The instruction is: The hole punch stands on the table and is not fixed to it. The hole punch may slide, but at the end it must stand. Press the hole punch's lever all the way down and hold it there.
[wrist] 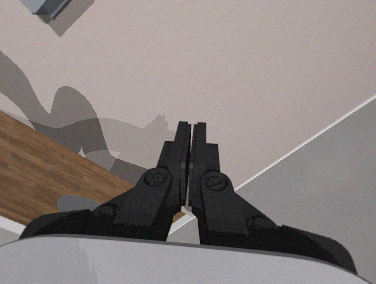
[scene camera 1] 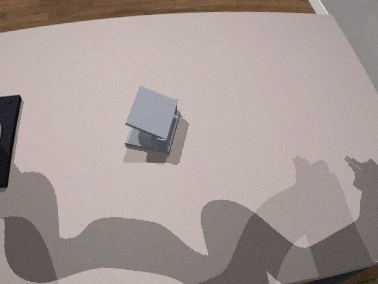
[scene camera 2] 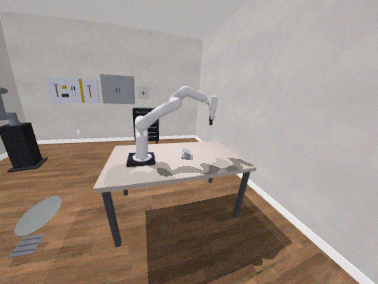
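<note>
The hole punch (scene camera 1: 151, 117) (scene camera 2: 186, 154) stands upright on the table, a grey-blue block with its flat lever (scene camera 1: 153, 111) raised at a tilt above the base (scene camera 1: 145, 146). In the wrist view a part of the hole punch (wrist: 49, 6) shows at the top left edge. My gripper (scene camera 2: 211, 122) (wrist: 192, 141) is shut with nothing between its fingers. It points down, high above the table and to the right of the hole punch in scene camera 2, well apart from it. The gripper itself does not show in scene camera 1, where its shadow falls at the right.
The table (scene camera 1: 240, 75) (scene camera 2: 120, 155) carries the arm's black base plate (scene camera 1: 9, 142) (scene camera 2: 131, 160), left of the hole punch. The arm (scene camera 2: 172, 104) reaches out high over the table. A wall (scene camera 2: 280, 110) (wrist: 320, 200) stands beyond the table's right end.
</note>
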